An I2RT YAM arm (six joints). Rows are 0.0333 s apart.
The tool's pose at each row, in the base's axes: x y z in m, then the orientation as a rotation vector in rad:
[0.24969 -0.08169 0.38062 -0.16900 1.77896 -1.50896]
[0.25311 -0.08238 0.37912 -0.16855 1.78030 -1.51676]
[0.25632 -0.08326 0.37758 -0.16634 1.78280 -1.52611]
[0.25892 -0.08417 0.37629 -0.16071 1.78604 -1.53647]
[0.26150 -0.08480 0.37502 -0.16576 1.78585 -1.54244]
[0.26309 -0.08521 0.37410 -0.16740 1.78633 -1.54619]
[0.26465 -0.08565 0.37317 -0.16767 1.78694 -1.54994]
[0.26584 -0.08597 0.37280 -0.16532 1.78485 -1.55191]
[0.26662 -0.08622 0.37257 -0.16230 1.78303 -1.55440]
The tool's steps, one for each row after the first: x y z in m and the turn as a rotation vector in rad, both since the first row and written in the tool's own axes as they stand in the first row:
[-0.00126 0.00240 0.00266 0.00350 0.00420 -0.00477]
[-0.00225 0.00470 0.00534 0.00776 0.01060 -0.00978]
[-0.00292 0.00654 0.00767 0.01320 0.01939 -0.01363]
[-0.00375 0.00844 0.00976 0.01479 0.01946 -0.02006]
[-0.00418 0.00973 0.01106 0.01597 0.02058 -0.02339]
[-0.00457 0.01100 0.01237 0.01750 0.02239 -0.02596]
[-0.00503 0.01168 0.01336 0.02029 0.02270 -0.02519]
[-0.00532 0.01210 0.01405 0.02341 0.02371 -0.02441]

